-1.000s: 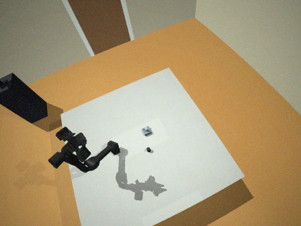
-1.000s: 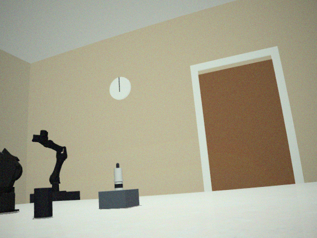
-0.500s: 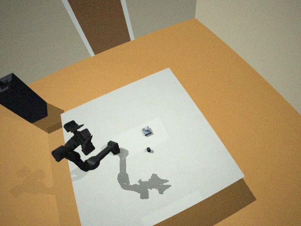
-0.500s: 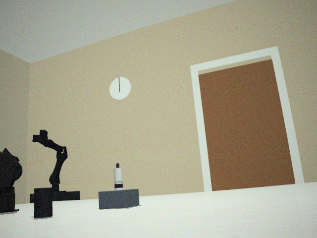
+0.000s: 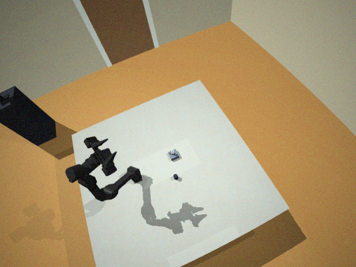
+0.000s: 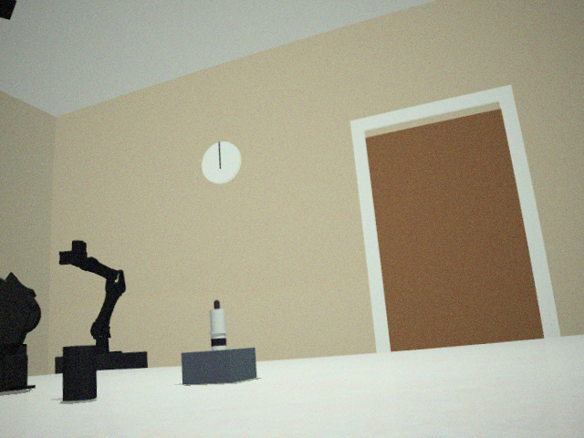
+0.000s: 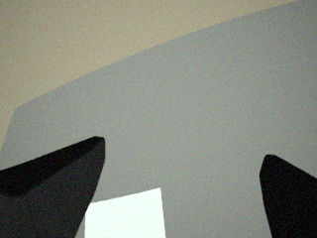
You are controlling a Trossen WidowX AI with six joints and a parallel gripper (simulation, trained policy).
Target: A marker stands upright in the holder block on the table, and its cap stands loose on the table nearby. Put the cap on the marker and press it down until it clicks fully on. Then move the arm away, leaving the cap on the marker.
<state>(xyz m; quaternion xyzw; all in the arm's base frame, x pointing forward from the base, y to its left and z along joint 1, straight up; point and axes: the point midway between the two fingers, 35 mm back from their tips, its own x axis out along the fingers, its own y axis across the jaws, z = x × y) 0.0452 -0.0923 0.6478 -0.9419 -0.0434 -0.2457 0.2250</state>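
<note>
My gripper tip is 640 mm above the dark cap, 190 mm short of it and 30 mm to the left of it. The rest, counted from my gripper tip: white marker 590 mm below, 240 mm ahead, 140 mm to the left; then grey holder block 650 mm below, 240 mm ahead, 140 mm to the left.
</note>
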